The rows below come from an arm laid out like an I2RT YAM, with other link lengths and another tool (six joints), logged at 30 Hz.
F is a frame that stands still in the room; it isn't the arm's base.
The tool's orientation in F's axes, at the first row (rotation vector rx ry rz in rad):
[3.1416 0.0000 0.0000]
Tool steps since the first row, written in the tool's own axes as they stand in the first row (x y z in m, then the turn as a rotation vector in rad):
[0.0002 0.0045 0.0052 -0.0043 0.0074 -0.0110]
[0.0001 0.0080 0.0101 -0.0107 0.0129 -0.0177]
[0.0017 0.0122 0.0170 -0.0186 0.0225 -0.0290]
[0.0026 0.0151 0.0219 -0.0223 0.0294 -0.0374]
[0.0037 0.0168 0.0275 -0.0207 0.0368 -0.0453]
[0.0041 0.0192 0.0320 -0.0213 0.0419 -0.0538]
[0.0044 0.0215 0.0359 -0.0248 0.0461 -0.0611]
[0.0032 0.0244 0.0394 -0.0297 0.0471 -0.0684]
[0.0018 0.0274 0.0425 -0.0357 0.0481 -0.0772]
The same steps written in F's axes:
[0.0002 -0.0045 -0.0052 -0.0043 -0.0074 0.0110]
[0.0001 -0.0080 -0.0101 -0.0107 -0.0129 0.0177]
[0.0017 -0.0122 -0.0170 -0.0186 -0.0225 0.0290]
[0.0026 -0.0151 -0.0219 -0.0223 -0.0294 0.0374]
[0.0037 -0.0168 -0.0275 -0.0207 -0.0368 0.0453]
[0.0041 -0.0192 -0.0320 -0.0213 -0.0419 0.0538]
[0.0044 -0.0215 -0.0359 -0.0248 -0.0461 0.0611]
[0.0032 -0.0244 -0.0394 -0.0297 -0.0471 0.0684]
[0.0018 -0.0274 -0.0425 -0.0357 -0.0481 0.0772]

